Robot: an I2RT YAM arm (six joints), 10 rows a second.
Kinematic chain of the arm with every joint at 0, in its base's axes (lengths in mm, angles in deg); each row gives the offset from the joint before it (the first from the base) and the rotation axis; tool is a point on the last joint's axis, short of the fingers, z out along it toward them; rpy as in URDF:
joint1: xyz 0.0 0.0 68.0 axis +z
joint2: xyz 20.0 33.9 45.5 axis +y
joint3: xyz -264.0 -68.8 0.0 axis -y
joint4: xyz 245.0 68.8 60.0 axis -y
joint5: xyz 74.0 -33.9 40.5 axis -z
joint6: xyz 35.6 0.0 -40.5 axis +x
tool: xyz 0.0 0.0 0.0 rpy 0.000 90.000 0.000
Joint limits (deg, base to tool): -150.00..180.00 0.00..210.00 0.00..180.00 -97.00..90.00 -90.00..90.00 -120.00..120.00
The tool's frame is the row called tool.
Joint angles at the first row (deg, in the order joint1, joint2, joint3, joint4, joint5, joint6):
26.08, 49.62, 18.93, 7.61, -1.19, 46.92
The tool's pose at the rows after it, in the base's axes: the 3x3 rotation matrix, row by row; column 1 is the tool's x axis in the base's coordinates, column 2 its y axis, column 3 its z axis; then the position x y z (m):
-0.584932, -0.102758, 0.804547; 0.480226, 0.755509, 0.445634; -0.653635, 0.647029, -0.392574; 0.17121, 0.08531, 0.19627
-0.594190, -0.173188, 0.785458; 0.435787, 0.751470, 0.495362; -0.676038, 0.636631, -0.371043; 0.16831, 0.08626, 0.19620
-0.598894, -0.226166, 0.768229; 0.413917, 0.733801, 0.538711; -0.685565, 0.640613, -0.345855; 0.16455, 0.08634, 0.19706
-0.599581, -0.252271, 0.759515; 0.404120, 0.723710, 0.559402; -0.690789, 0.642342, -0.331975; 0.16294, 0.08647, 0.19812
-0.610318, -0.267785, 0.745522; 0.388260, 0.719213, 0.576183; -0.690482, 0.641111, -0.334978; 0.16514, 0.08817, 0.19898
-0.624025, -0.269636, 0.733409; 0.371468, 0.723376, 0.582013; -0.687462, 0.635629, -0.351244; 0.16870, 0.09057, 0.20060
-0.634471, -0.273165, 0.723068; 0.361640, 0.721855, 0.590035; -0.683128, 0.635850, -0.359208; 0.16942, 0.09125, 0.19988
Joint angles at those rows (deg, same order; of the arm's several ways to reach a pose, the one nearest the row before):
25.97, 49.94, 18.59, 8.21, -2.77, 43.53
26.06, 49.06, 17.78, 9.39, -5.74, 40.98
26.08, 47.62, 16.97, 10.19, -8.40, 39.94
26.09, 46.94, 16.71, 10.56, -9.69, 39.47
26.02, 48.02, 17.29, 10.77, -11.00, 38.92
26.10, 49.58, 18.56, 10.01, -11.54, 38.36
26.05, 50.10, 18.76, 9.76, -12.27, 38.15

